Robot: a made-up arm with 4 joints.
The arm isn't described. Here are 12 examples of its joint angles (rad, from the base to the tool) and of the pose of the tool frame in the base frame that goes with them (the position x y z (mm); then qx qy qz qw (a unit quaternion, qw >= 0)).
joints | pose
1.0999 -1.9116 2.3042 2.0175 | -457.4 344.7 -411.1 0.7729 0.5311 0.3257 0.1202
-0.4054 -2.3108 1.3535 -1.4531 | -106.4 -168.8 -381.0 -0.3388 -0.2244 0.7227 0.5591
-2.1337 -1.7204 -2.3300 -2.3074 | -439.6 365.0 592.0 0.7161 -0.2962 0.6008 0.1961
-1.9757 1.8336 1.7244 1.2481 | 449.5 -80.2 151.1 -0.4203 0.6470 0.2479 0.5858
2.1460 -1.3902 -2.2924 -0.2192 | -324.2 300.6 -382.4 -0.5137 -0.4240 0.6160 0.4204
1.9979 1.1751 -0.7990 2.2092 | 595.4 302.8 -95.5 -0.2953 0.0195 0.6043 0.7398
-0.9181 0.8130 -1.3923 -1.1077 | 395.4 -382.6 267.5 -0.1857 -0.3391 -0.5692 0.7256
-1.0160 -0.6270 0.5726 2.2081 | -276.1 356.3 202.0 0.9082 0.3956 -0.0562 0.1247
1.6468 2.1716 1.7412 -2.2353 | 469.5 27.5 -78.8 -0.0352 -0.6490 -0.1759 0.7394
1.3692 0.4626 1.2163 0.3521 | 135.9 -215.3 53.5 0.5034 -0.2990 0.5052 0.6340
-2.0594 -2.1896 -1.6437 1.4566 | -540.2 3.0 574.1 -0.4277 -0.6775 -0.1408 0.5816
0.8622 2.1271 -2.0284 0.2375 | 225.3 -72.0 -553.8 -0.6274 0.6092 -0.1103 0.4723
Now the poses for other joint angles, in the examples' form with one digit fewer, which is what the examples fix.
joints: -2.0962 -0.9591 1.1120 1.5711
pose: -452 169 -54 0.664 0.257 -0.554 0.431
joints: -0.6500 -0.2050 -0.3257 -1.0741
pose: 226 77 267 0.223 -0.188 -0.028 0.956
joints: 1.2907 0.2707 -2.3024 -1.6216
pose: 188 -319 -528 0.387 -0.095 -0.902 0.169
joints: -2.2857 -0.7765 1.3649 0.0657
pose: -290 100 -9 -0.755 0.392 0.523 0.056
